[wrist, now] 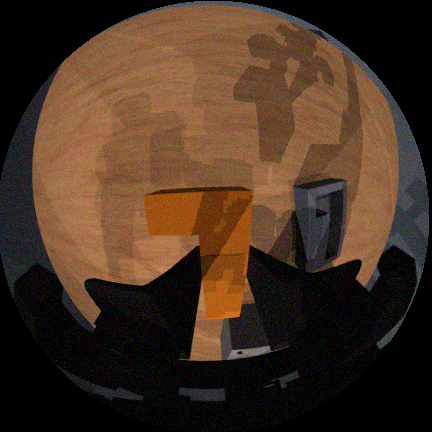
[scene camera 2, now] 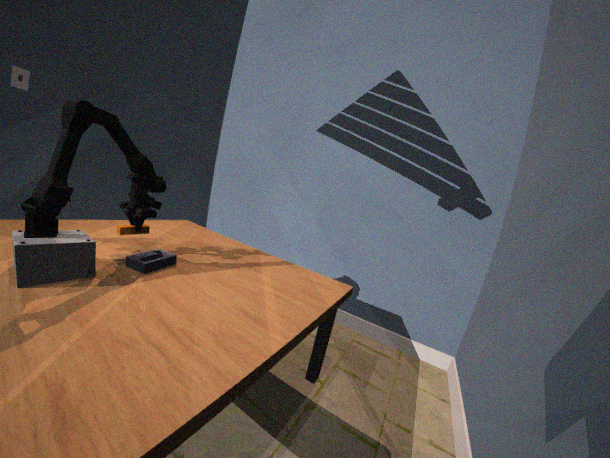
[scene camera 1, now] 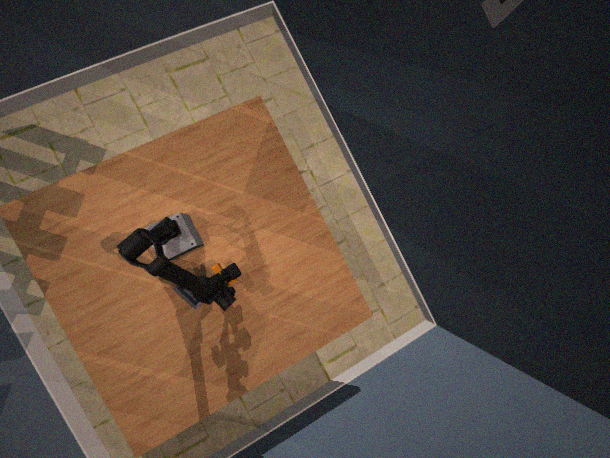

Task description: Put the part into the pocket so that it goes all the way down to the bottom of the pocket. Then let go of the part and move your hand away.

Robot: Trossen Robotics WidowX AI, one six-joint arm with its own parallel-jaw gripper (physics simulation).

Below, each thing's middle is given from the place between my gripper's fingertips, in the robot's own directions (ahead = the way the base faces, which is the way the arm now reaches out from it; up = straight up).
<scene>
I see the pocket block (scene camera 2: 146, 262) 17 cm to the right of my hand and 7 cm below it. Also, from my hand: orange L-shaped part (wrist: 220, 215) 1 cm to the left, 1 cm behind.
</scene>
